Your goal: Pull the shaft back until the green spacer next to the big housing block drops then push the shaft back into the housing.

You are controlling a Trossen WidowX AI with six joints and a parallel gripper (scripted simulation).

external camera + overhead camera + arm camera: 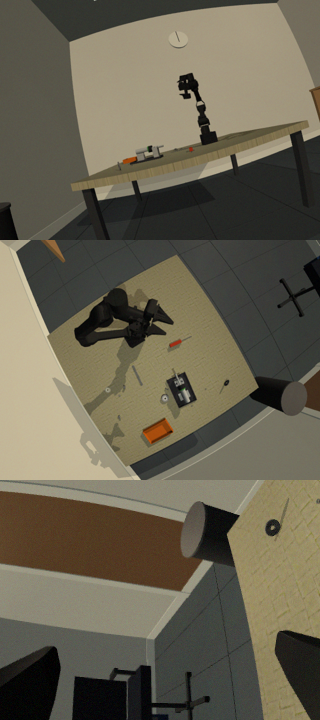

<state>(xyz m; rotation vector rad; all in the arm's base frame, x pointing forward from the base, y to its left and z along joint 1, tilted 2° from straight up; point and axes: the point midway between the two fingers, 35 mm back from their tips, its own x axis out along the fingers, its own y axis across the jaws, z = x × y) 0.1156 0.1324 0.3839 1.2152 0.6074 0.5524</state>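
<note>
The grey shaft lies 280 mm ahead of my gripper tip, 40 mm to the right of it and 380 mm below it. Also, from my gripper tip: orange tray: 560 mm ahead, 350 mm to the right, 450 mm below; then red-handled screwdriver: 30 mm ahead, 120 mm to the left, 450 mm below; then green spacer: 330 mm ahead, 40 mm to the right, 380 mm below.
</note>
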